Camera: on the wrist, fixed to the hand. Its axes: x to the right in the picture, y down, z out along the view.
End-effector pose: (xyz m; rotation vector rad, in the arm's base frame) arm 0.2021 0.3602 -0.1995 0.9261 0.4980 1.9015
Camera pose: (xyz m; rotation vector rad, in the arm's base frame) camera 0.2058 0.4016 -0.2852 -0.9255 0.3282 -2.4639
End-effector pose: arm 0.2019 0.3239 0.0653 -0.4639 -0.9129 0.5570
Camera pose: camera 0.2666 0.2567 0.0848 -1.2659 -0.2182 1.9039
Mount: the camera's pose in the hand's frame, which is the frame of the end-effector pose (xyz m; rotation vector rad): 0.0013 -0.0792 -0.0530 -0.0600 0.1588 1.6136
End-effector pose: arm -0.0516 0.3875 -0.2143 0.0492 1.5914 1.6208
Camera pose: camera -0.0410 0.3327 -0.2916 -1.1456 -1.2047 -2.1221
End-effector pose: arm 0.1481 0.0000 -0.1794 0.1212 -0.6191 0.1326
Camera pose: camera 0.1920 -0.0698 -0.2273 -0.4775 -0.4280 1.6607
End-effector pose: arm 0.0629 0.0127 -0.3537 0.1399 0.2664 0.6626
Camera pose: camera 0.0952 -0.0460 -0.4215 0.2350 0.2477 2.2880
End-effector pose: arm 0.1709 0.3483 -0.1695 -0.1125 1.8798 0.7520
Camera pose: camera 0.1600 0.2566 -0.1930 1.4914 1.8095 1.8418
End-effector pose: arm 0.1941 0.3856 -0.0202 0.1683 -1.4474 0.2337
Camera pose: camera 0.2656 0.3227 -0.0230 -1.0981 -1.1215 1.4499
